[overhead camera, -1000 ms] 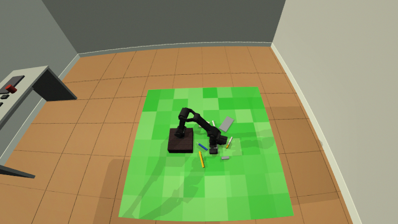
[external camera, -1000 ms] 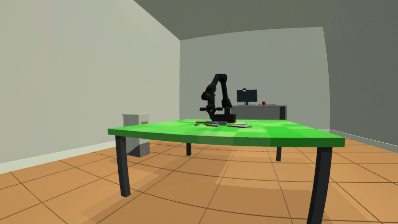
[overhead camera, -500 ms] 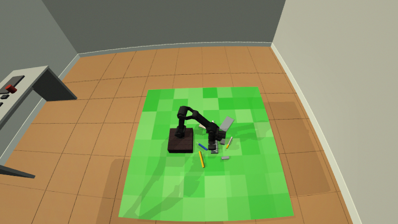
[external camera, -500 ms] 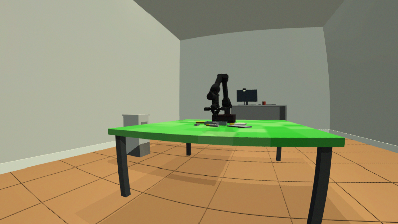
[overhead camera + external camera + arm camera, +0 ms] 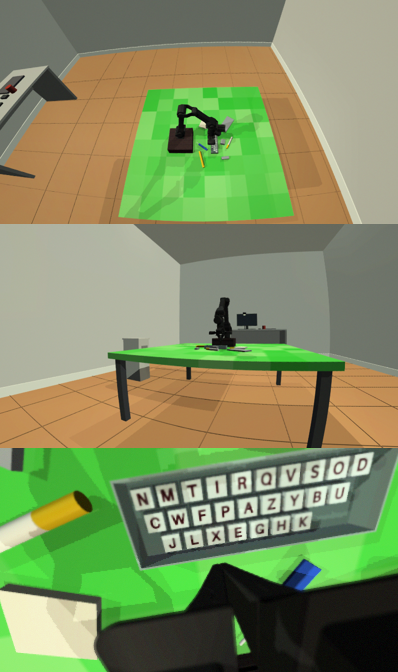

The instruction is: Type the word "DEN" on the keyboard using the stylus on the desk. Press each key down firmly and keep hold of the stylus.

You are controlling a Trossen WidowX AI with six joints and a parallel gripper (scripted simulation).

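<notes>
My gripper tip is 9 cm past the blue stylus, 5 cm to the left of it and 4 cm above it. From my gripper tip the other things lie so: pad: 16 cm to the left, 6 cm behind, 4 cm below; grey block: 16 cm to the right, 12 cm ahead, 4 cm below; yellow pencil: 18 cm to the right, 7 cm behind, 3 cm below.
</notes>
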